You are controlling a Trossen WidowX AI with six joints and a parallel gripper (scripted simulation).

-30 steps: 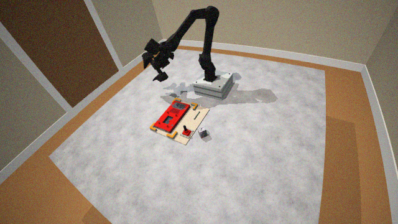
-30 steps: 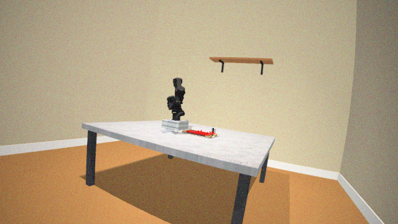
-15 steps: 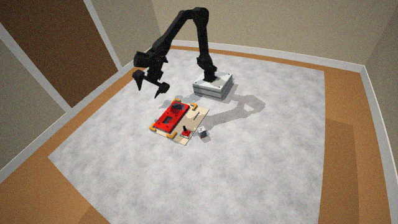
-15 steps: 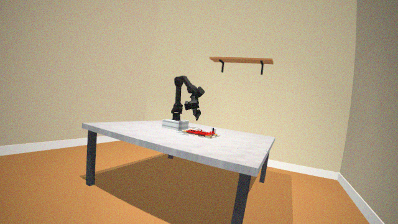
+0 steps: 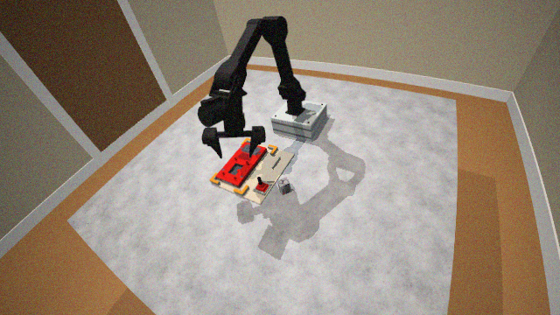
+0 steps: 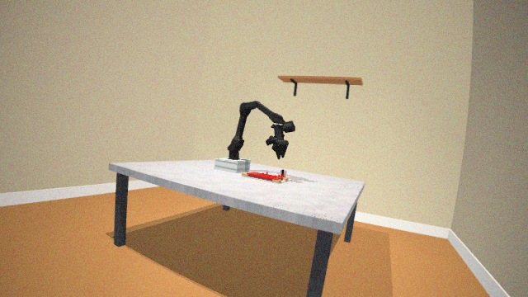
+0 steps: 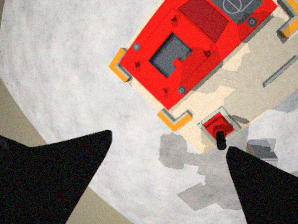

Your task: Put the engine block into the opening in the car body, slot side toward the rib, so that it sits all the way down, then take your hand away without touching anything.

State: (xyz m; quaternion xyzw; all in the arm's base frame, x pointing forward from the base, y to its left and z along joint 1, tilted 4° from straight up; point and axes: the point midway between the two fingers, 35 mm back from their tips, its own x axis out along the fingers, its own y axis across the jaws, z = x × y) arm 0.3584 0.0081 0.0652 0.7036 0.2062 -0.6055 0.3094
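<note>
My gripper tip is 140 mm to the right of the grey engine block, 110 mm above it and 50 mm past it. From my gripper tip the other things lie so: tan base plate (120 mm below, 60 mm behind, 30 mm to the right).
</note>
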